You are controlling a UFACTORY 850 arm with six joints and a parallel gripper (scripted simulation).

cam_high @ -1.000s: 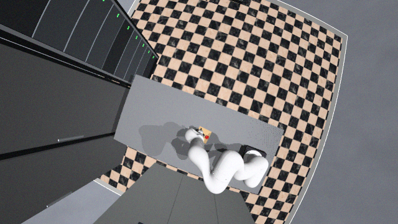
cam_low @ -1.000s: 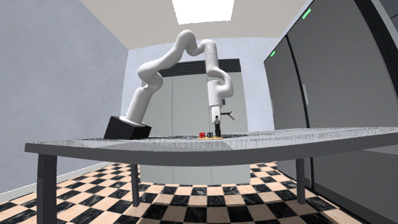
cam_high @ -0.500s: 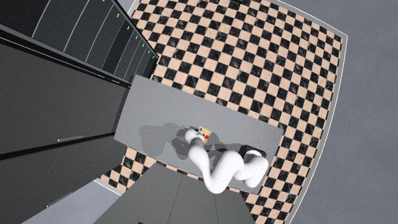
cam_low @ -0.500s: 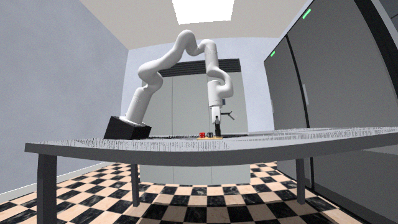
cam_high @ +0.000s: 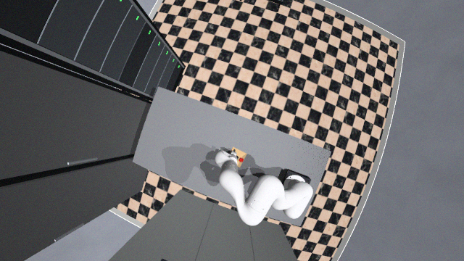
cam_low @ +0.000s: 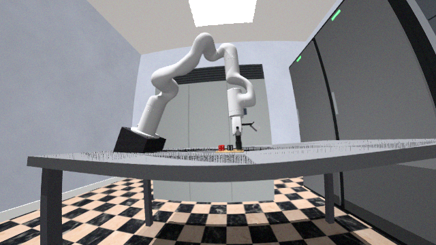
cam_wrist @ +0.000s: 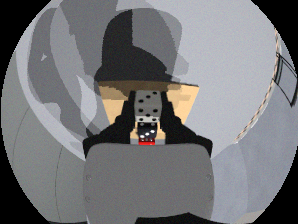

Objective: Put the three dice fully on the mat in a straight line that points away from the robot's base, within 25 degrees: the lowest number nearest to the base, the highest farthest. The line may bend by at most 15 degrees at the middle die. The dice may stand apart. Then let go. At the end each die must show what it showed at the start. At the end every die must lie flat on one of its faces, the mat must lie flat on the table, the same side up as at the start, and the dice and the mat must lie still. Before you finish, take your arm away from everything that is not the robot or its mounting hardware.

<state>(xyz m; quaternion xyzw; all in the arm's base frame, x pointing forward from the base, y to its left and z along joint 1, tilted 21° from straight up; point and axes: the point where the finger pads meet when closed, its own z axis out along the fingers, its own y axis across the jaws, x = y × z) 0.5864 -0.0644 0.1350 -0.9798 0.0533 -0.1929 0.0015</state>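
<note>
My hand is 10 mm above the white die. Also, from my hand: tan mat: 50 mm behind, 30 mm below, 10 mm to the left; red die: 90 mm behind, 10 mm to the left, 10 mm below; black die: 50 mm behind, 10 mm to the left, 10 mm below.
</note>
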